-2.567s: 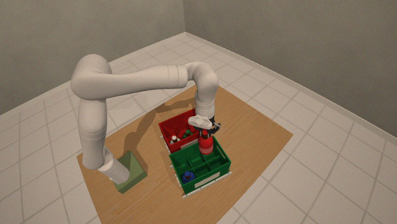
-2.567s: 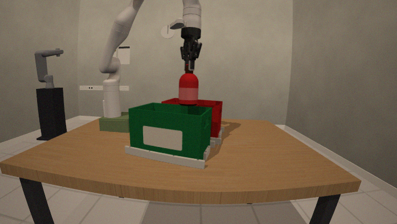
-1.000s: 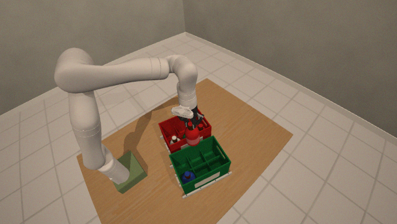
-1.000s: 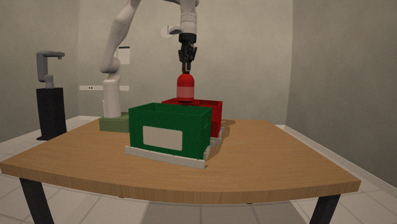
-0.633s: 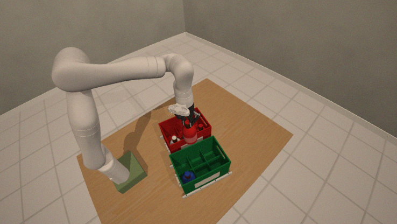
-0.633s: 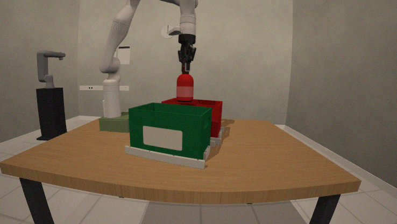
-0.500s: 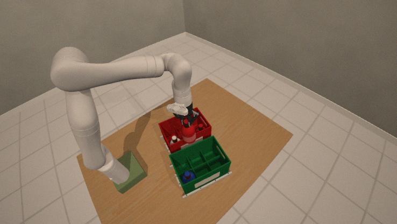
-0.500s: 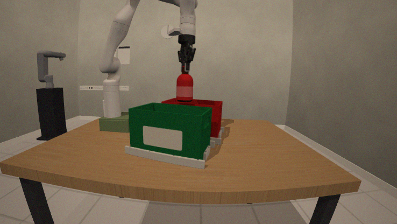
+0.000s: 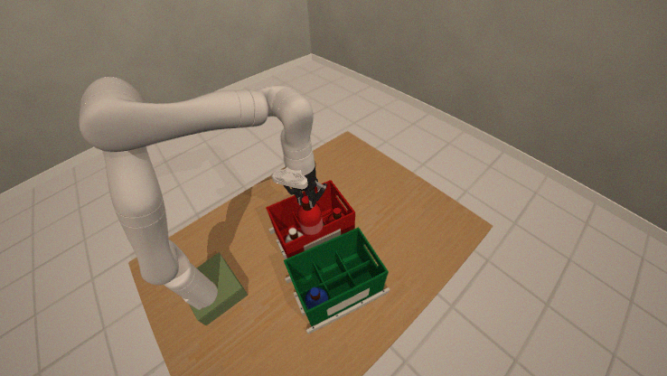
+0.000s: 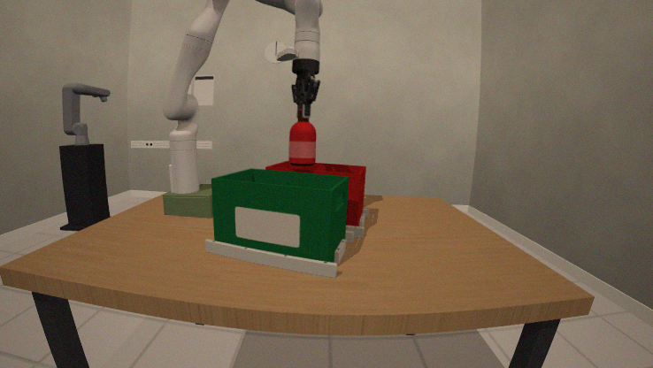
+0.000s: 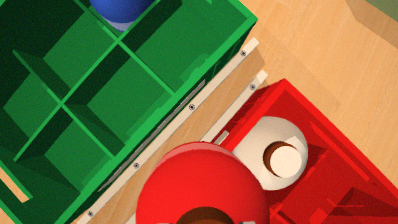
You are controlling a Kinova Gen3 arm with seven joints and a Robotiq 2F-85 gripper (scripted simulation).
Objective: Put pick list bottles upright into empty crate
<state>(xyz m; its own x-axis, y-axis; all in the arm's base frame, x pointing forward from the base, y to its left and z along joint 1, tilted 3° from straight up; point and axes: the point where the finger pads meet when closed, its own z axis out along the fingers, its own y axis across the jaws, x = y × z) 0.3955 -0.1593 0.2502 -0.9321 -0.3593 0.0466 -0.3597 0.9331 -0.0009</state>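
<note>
My hand is 7 cm above the red-labelled bottle. The rest, counted from my hand: red crate: 25 cm below, 7 cm to the left, 6 cm ahead; green-label bottle: 25 cm below, 4 cm ahead, 3 cm to the left; white-labelled bottle: 25 cm below, 6 cm to the left, 4 cm behind.
</note>
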